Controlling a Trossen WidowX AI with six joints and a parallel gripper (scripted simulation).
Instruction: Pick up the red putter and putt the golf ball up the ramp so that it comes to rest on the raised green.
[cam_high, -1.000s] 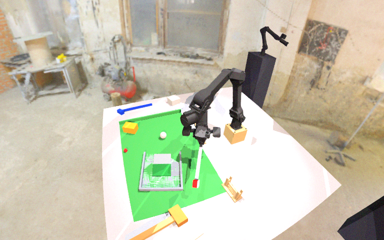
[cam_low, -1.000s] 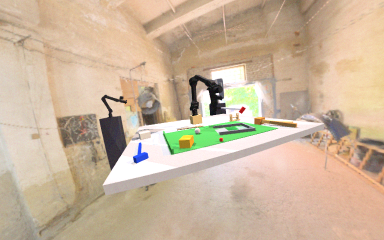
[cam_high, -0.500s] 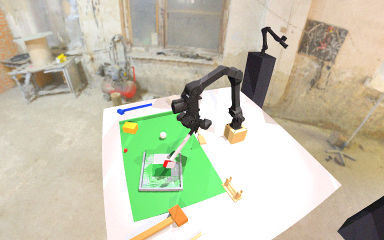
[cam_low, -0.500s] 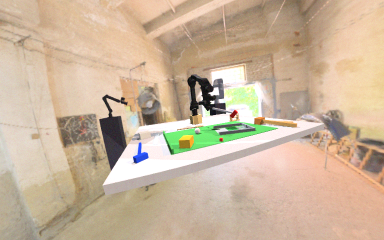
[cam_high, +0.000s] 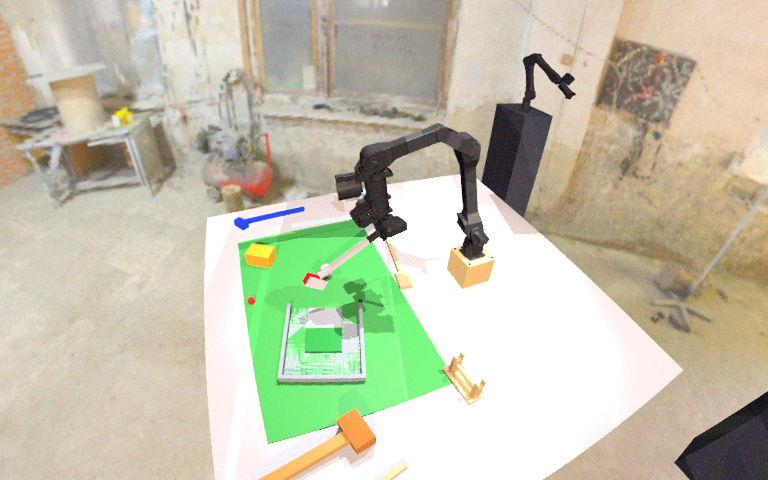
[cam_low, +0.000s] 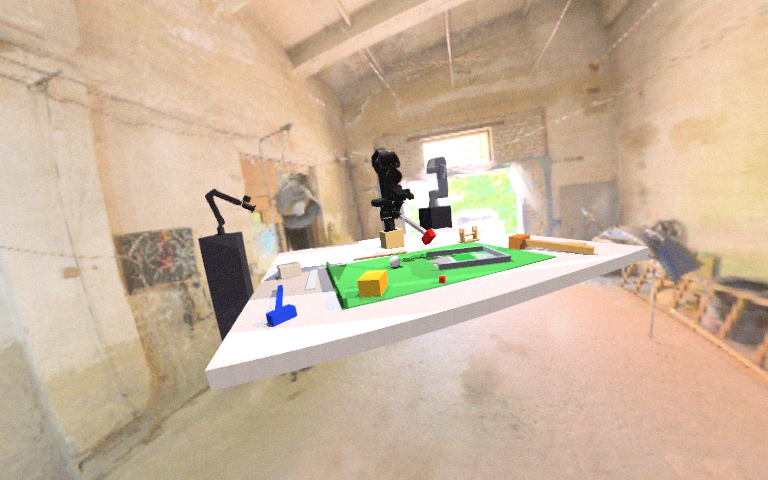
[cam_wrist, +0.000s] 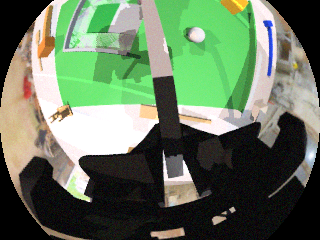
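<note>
Now: gripper tip 120 mm short of the red putter, 20 mm to the right of it and 20 mm above it. From my gripper tip the other things lie so: small red cube (410 mm ahead, 160 mm below, 60 mm to the right); then wooden rack (420 mm to the left, 140 mm below, 40 mm behind); then white golf ball (150 mm below, 150 mm ahead, 90 mm to the right).
</note>
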